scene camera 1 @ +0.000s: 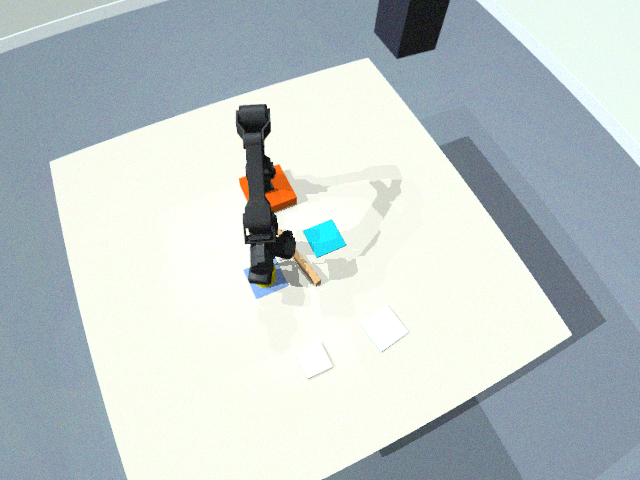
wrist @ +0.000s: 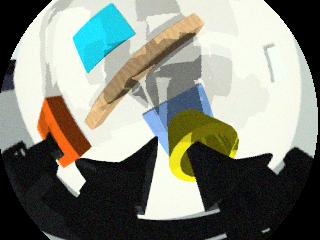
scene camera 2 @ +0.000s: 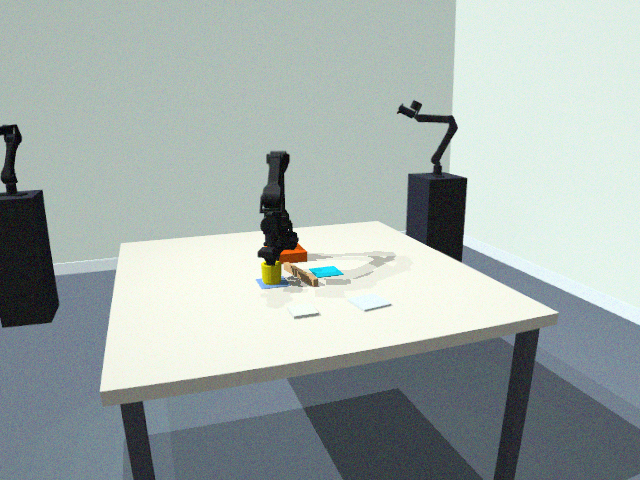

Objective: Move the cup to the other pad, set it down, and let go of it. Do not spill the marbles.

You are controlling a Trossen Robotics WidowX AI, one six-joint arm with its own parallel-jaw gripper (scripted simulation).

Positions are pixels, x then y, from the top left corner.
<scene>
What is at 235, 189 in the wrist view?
My gripper.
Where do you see a cyan pad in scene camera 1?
323, 238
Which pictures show my gripper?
Scene camera 1, the wrist view and scene camera 2: all of them.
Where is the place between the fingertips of my gripper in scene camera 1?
265, 264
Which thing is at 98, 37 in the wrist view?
A cyan pad.
</scene>
